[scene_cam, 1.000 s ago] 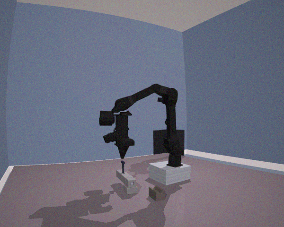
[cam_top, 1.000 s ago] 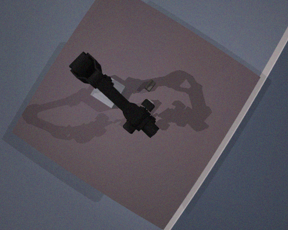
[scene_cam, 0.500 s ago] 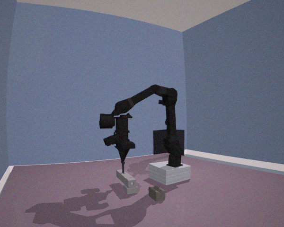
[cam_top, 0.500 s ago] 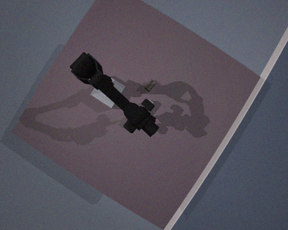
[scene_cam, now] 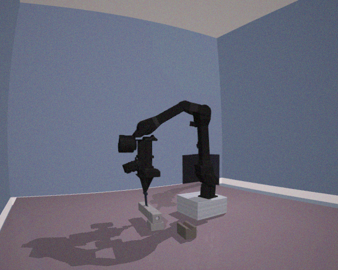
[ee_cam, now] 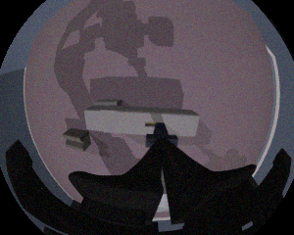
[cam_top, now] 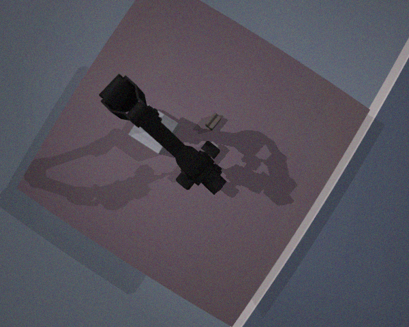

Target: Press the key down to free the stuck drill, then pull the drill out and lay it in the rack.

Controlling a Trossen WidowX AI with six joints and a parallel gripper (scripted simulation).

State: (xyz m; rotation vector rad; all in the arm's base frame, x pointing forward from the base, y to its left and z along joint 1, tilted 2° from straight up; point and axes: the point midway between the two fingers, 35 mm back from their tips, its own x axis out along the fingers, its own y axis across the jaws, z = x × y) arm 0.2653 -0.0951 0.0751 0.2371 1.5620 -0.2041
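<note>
Now: the dark key 3 cm below my gripper tip. From my gripper tip the other things lie so: slotted rack: 21 cm to the left, 11 cm below, 2 cm behind.
</note>
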